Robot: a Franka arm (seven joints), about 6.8 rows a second.
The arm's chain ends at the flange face. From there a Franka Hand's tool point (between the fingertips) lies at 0.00 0.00 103.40 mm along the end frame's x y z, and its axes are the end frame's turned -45 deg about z.
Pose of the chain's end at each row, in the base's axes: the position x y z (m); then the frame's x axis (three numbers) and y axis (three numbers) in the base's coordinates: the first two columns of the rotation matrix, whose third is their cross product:
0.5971 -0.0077 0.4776 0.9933 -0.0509 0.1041 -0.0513 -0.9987 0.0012
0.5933 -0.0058 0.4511 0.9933 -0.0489 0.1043 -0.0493 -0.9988 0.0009
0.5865 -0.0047 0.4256 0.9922 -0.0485 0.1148 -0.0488 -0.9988 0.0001
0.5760 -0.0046 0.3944 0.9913 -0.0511 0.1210 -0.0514 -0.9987 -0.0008
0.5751 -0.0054 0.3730 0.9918 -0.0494 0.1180 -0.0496 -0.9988 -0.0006
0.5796 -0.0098 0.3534 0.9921 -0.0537 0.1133 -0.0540 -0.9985 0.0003
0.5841 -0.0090 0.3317 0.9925 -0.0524 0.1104 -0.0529 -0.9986 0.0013
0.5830 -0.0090 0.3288 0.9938 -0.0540 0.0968 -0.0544 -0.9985 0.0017
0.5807 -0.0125 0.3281 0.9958 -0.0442 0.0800 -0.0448 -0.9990 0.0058
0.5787 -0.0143 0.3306 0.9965 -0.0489 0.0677 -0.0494 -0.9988 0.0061
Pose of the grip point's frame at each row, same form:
0.6078 -0.0084 0.3748 0.7386 0.6702 0.0728 0.6661 -0.7422 0.0745
0.6041 -0.0064 0.3483 0.7372 0.6717 0.0731 0.6675 -0.7408 0.0744
0.5984 -0.0053 0.3229 0.7361 0.6720 0.0811 0.6671 -0.7406 0.0812
0.5885 -0.0052 0.2918 0.7373 0.6701 0.0861 0.6646 -0.7423 0.0850
0.5873 -0.0059 0.2703 0.7364 0.6713 0.0839 0.6662 -0.7412 0.0830
0.5913 -0.0105 0.2507 0.7397 0.6681 0.0799 0.6633 -0.7440 0.0803
0.5955 -0.0097 0.2289 0.7392 0.6691 0.0771 0.6644 -0.7432 0.0790
0.5930 -0.0097 0.2259 0.7412 0.6679 0.0672 0.6643 -0.7442 0.0697
0.5889 -0.0135 0.2250 0.7358 0.6751 0.0525 0.6725 -0.7377 0.0607
0.5857 -0.0153 0.2274 0.7396 0.6717 0.0436 0.6697 -0.7408 0.0522

